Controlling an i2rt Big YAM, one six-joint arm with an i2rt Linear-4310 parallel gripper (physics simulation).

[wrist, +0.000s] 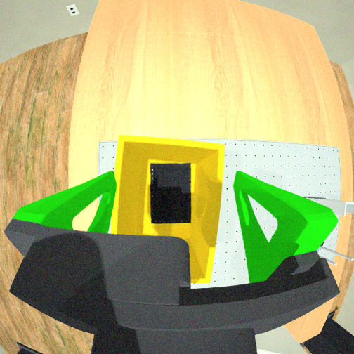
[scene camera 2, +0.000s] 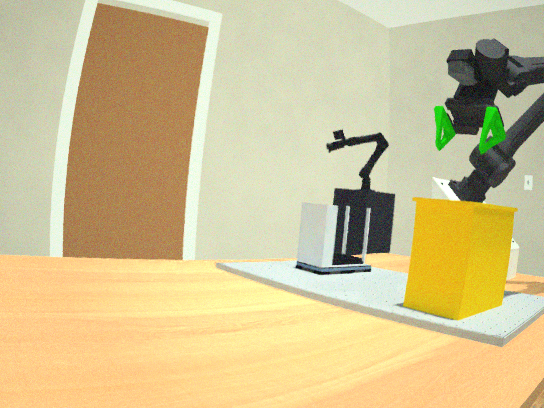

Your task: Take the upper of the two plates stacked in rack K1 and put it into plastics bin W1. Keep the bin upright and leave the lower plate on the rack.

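Frame: origin at the arm's base, x right, y ahead, z up, level; centimetres.
Seen in the pictures: gripper, fingertip midpoint: (scene camera 2: 458,149); arm's base, origin of the base link: (scene camera 2: 465,200).
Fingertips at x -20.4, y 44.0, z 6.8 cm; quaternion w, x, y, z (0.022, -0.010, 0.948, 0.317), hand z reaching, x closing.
Observation:
Pixels of each thing's top centre, then the offset from my fingertips to it. Level surfaces: height alone.
- yellow plastics bin W1, middle of its top: (scene camera 2: 469,203) dx -0.7, dy -4.1, dz -8.5 cm
- Rack K1, middle of its top: (scene camera 2: 341,205) dx +39.1, dy -12.5, dz -11.3 cm
- dark plate, middle of its top: (scene camera 2: 332,256) dx +39.2, dy -11.5, dz -23.1 cm
- pegboard, its level: dz -26.5 cm
- wooden table, its level: dz -27.8 cm
The yellow plastics bin W1 (scene camera 2: 440,255) (wrist: 134,195) stands upright on the pegboard. A black plate (wrist: 171,195) lies at the bottom inside it, seen from above in the wrist view; the bin's walls hide it in the scene view. My gripper (scene camera 2: 461,150) (wrist: 174,177) is open and empty, with green fingers, well above the bin. Rack K1 (scene camera 2: 316,232), with a light grey panel and thin posts, stands farther back on the board. A dark plate (scene camera 2: 348,259) lies low in it. In the wrist view part of the rack (wrist: 330,204) shows at the right edge.
The pegboard (scene camera 2: 370,295) (wrist: 305,160) lies on the wooden table (scene camera 2: 175,340) (wrist: 170,70). Behind the rack stands a black box (scene camera 2: 382,225) with a second dark arm (scene camera 2: 372,157). A white object (scene camera 2: 513,260) stands behind the bin, at its right.

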